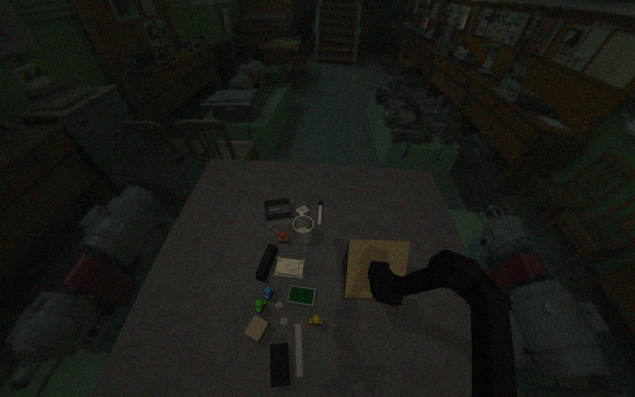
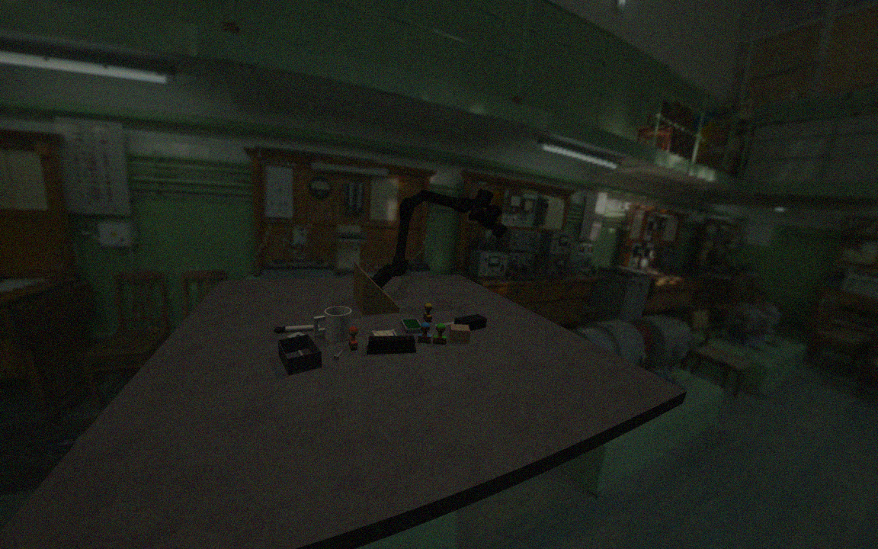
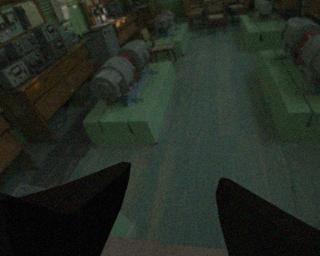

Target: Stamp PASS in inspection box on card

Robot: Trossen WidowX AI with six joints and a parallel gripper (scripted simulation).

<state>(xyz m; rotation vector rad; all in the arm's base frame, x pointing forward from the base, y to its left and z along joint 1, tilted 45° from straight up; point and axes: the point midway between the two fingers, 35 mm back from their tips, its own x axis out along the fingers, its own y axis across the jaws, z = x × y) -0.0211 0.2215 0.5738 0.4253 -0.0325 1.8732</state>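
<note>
My gripper tip is now 46 cm to the left of the green stamp, 42 cm short of it and 30 cm above it. Round my gripper tip: black box 33 cm ahead, 31 cm below, 30 cm to the right; then tan block 41 cm ahead, 39 cm to the right, 30 cm below; then yellow stamp 43 cm to the right, 30 cm below, 24 cm ahead.
</note>
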